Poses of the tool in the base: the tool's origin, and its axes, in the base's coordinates. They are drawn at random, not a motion.
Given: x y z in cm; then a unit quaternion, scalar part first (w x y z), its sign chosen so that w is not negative.
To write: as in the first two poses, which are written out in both.
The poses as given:
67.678 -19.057 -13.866 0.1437 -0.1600 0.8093 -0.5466
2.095 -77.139 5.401 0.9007 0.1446 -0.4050 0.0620
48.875 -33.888 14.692 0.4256 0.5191 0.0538 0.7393
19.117 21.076 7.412 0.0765 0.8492 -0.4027 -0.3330
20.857 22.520 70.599 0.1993 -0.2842 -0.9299 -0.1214
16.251 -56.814 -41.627 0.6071 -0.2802 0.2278 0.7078
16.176 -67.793 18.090 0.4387 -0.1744 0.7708 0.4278
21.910 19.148 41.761 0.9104 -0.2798 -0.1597 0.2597
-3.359 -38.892 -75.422 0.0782 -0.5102 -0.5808 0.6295
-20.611 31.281 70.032 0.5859 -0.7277 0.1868 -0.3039
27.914 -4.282 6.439 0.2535 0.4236 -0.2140 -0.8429
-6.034 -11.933 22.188 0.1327 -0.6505 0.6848 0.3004
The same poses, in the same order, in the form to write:
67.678 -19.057 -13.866 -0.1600 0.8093 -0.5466 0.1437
2.095 -77.139 5.401 0.1446 -0.4050 0.0620 0.9007
48.875 -33.888 14.692 0.5191 0.0538 0.7393 0.4256
19.117 21.076 7.412 0.8492 -0.4027 -0.3330 0.0765
20.857 22.520 70.599 -0.2842 -0.9299 -0.1214 0.1993
16.251 -56.814 -41.627 -0.2802 0.2278 0.7078 0.6071
16.176 -67.793 18.090 -0.1744 0.7708 0.4278 0.4387
21.910 19.148 41.761 -0.2798 -0.1597 0.2597 0.9104
-3.359 -38.892 -75.422 -0.5102 -0.5808 0.6295 0.0782
-20.611 31.281 70.032 -0.7277 0.1868 -0.3039 0.5859
27.914 -4.282 6.439 0.4236 -0.2140 -0.8429 0.2535
-6.034 -11.933 22.188 -0.6505 0.6848 0.3004 0.1327

